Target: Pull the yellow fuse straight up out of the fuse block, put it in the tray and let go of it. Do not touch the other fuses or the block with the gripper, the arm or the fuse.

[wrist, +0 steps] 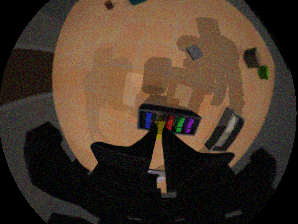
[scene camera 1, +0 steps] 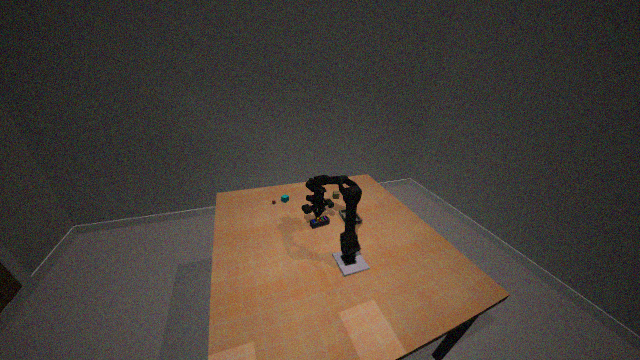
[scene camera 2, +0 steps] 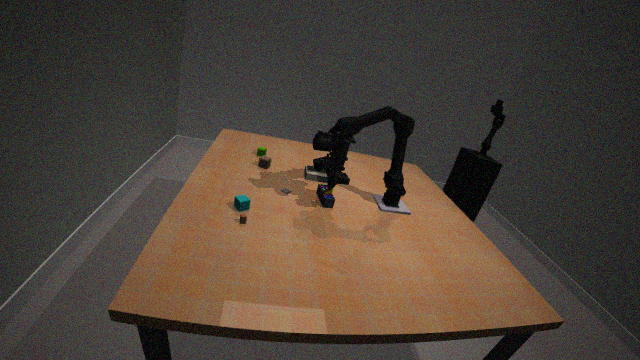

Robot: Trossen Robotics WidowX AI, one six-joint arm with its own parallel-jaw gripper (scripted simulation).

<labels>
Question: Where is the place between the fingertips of my gripper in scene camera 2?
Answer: At 329, 189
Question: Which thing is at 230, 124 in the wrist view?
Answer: A grey tray.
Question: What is my gripper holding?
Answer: A yellow fuse.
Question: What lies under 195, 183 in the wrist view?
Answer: My gripper.
</labels>
